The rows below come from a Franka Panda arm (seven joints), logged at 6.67 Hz.
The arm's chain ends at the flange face. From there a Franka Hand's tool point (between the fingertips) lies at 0.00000 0.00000 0.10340 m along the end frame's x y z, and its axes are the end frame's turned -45 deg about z.
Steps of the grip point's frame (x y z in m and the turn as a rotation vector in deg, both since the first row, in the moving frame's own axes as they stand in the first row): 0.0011 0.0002 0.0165 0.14 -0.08 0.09; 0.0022 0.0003 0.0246 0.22 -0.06 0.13; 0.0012 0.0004 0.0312 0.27 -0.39 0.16; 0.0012 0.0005 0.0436 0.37 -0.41 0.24; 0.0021 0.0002 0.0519 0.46 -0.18 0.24; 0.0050 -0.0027 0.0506 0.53 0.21 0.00
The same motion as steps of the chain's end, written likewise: 0.0012 -0.0006 0.0165 0.04 -0.16 0.09; 0.0021 -0.0011 0.0246 0.11 -0.20 0.13; 0.0020 -0.0007 0.0312 -0.08 -0.47 0.16; 0.0022 -0.0005 0.0436 -0.03 -0.55 0.24; 0.0024 -0.0010 0.0519 0.20 -0.45 0.24; 0.0020 -0.0045 0.0506 0.52 -0.23 0.00
